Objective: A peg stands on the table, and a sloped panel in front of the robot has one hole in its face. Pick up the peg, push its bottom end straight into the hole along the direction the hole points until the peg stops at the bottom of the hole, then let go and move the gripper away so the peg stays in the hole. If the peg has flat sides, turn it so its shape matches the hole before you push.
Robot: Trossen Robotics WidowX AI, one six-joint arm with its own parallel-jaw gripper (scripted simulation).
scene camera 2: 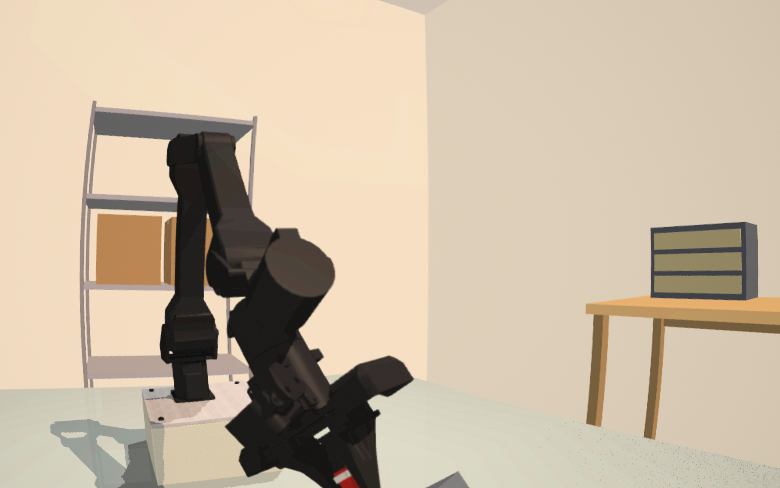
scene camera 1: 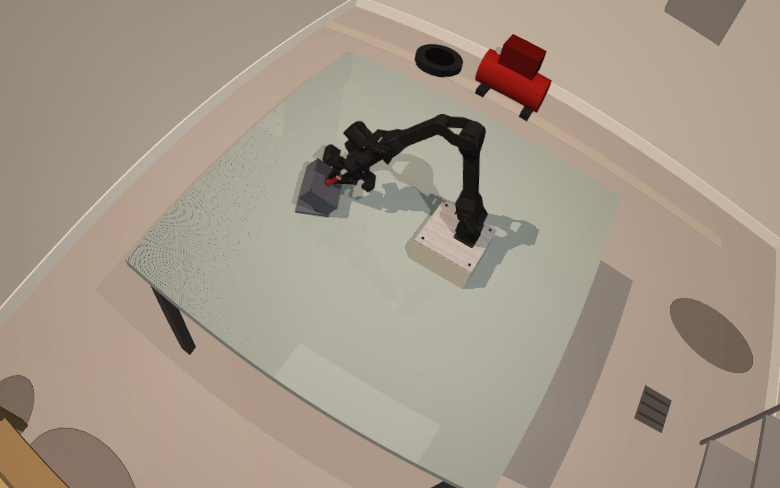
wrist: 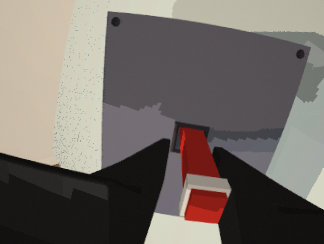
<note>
I see my gripper (scene camera 1: 330,180), a peg (wrist: 205,194) and a grey sloped panel (scene camera 1: 322,198).
My gripper also shows in the wrist view (wrist: 190,151). The grey sloped panel also shows in the wrist view (wrist: 158,70).
</note>
